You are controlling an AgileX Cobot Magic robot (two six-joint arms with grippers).
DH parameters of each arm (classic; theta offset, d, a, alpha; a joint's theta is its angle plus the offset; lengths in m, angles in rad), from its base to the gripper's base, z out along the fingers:
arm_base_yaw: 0 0.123 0 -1.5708
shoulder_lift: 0.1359 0 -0.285 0
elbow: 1.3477 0 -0.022 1.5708
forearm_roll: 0 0.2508 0 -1.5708
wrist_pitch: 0 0 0.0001 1.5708
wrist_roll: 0 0.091 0 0
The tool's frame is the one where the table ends.
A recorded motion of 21 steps. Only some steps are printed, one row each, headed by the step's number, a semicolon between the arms.
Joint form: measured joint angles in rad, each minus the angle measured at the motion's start. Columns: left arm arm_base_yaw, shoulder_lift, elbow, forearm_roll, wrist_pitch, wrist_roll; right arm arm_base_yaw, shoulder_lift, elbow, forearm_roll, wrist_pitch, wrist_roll.
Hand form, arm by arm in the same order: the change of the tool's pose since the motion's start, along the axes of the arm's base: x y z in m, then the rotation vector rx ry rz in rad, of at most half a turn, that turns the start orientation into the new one. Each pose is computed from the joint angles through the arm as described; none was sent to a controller.
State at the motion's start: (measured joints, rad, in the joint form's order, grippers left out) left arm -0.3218 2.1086 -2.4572 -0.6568 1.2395 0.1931; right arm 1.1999 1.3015 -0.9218 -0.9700 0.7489 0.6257
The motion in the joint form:
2: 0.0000 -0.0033 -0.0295 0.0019 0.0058 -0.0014; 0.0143 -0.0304 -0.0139 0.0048 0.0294 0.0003
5: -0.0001 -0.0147 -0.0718 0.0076 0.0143 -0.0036; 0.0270 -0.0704 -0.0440 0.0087 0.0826 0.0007
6: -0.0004 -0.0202 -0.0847 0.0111 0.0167 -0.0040; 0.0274 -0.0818 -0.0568 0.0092 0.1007 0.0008
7: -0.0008 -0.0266 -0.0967 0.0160 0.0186 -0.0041; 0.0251 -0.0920 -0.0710 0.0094 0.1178 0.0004
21: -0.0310 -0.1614 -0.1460 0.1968 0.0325 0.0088; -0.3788 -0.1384 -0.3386 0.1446 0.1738 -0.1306
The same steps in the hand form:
2: -0.0035 0.0012 0.0091 -0.0064 -0.0267 -0.0016; -0.0041 -0.0045 0.0113 0.0254 -0.0114 -0.0105
5: -0.0110 0.0039 0.0247 -0.0151 -0.0720 -0.0024; -0.0077 -0.0124 0.0291 0.0610 -0.0302 -0.0415
6: -0.0140 0.0050 0.0302 -0.0169 -0.0885 -0.0021; -0.0079 -0.0153 0.0354 0.0734 -0.0369 -0.0559
7: -0.0171 0.0062 0.0358 -0.0177 -0.1060 -0.0009; -0.0075 -0.0184 0.0417 0.0861 -0.0439 -0.0718
21: -0.0666 0.0244 0.0958 0.0761 -0.3267 0.0603; 0.0523 -0.0946 0.1254 0.2781 -0.1121 -0.4543

